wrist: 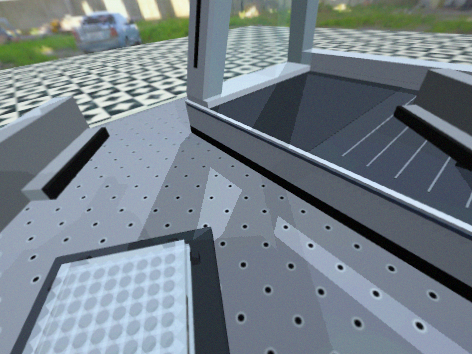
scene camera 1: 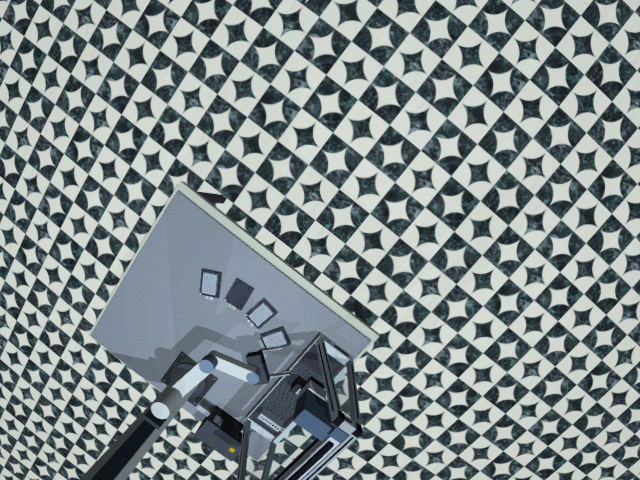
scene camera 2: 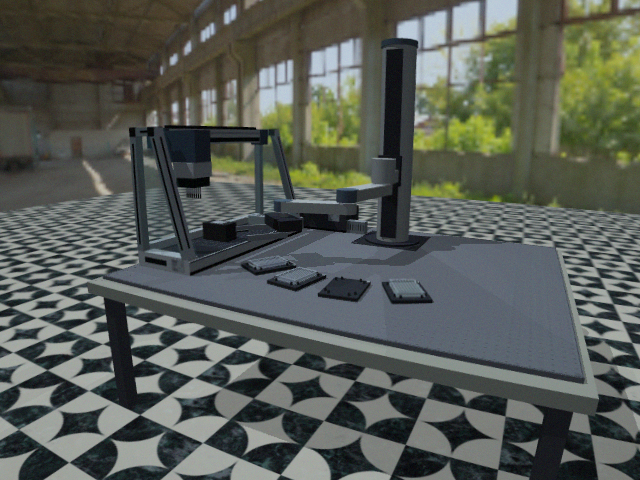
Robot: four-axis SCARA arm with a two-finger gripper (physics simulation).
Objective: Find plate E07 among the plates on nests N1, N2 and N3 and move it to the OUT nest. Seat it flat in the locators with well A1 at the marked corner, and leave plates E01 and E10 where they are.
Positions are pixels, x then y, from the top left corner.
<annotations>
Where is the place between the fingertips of my gripper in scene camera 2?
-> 241, 233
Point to a pipettor tray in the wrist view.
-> At 413, 182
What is my gripper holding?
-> Nothing.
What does the clear well plate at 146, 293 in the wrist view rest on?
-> An N3 nest.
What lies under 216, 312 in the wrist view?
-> An N3 nest.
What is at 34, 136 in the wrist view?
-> My gripper.
</annotations>
